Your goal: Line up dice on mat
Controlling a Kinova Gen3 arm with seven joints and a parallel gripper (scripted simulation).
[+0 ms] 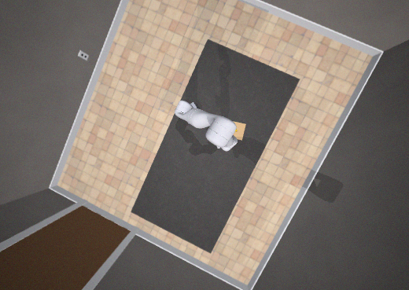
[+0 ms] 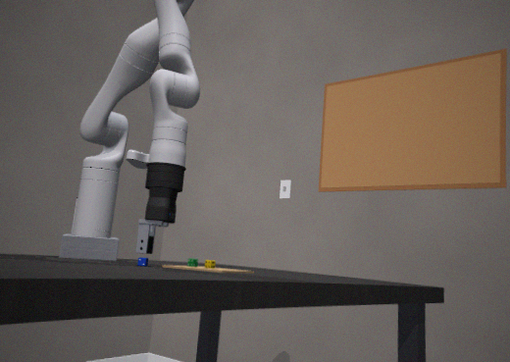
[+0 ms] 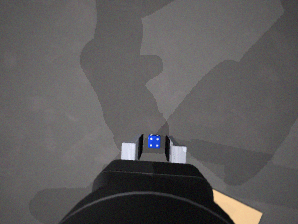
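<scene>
The blue die is 30 mm below my hand. From my hand the other things lie so: green die 110 mm to the left, 30 mm below, 20 mm ahead; mat 120 mm to the left, 70 mm ahead, 40 mm below; yellow die 120 mm to the left, 70 mm ahead, 30 mm below.
</scene>
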